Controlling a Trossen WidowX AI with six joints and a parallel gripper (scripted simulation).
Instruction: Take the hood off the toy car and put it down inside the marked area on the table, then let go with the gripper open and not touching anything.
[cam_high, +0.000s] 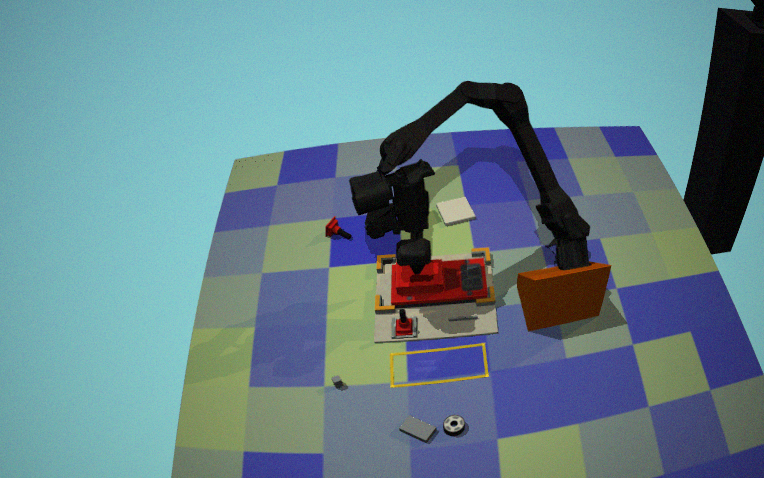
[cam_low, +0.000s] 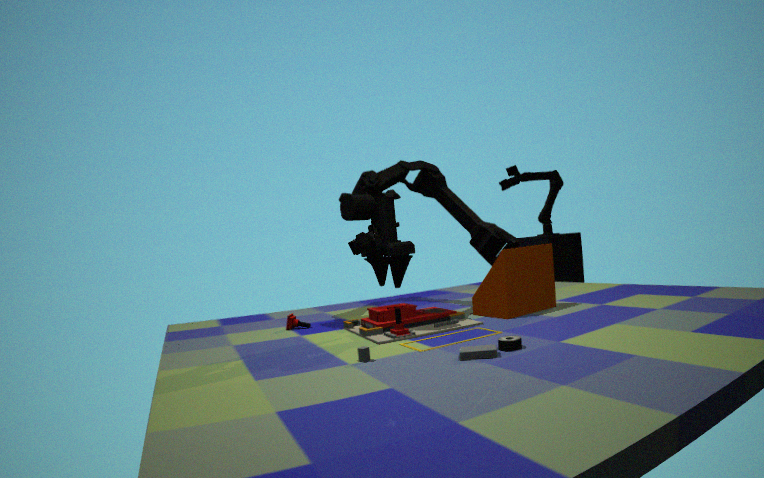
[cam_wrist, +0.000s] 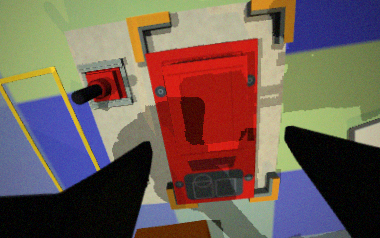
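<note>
Right now the red hood is 6 cm below my gripper tip. From my gripper tip the other things lie so: wheel: 36 cm to the left, 9 cm below, 5 cm behind; then white tile: 23 cm to the right, 10 cm behind, 9 cm below; then dark cube: 24 cm to the left, 17 cm ahead, 8 cm below.
</note>
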